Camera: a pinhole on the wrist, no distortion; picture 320 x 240 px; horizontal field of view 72.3 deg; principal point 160.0 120.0 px. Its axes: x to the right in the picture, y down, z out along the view. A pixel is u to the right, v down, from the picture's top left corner.
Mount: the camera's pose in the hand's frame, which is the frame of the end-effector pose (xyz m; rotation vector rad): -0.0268 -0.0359 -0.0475 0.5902 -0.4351 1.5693
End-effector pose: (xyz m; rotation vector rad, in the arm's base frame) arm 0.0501 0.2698 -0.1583 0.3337 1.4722 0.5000
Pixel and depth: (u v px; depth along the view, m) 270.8 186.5 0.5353
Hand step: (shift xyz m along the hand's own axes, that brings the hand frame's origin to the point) -0.1362 -0.1563 0.5524
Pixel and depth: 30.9 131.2 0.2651
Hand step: -0.0070 -0.3205 0.0687
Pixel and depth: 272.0 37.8 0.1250
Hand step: 0.0320 -0.0560 0.0869
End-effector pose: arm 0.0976 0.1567 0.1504 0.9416 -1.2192 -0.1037
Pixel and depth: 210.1 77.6 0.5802
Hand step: 0.1454 -0.2690 0.4844
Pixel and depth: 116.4 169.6 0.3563
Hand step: -0.0658 -0.3133 0.1975
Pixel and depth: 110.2 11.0 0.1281
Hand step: 0.0514 -0.1304 0.0317
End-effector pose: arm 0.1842 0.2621 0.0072 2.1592 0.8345 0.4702
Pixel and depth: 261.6 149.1 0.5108
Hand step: -0.0440 -0.1602 0.5056
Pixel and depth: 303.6 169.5 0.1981
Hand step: -0.0528 -0.0555 0.1914
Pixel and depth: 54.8 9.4 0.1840
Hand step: 0.0881 -0.2085 0.0379
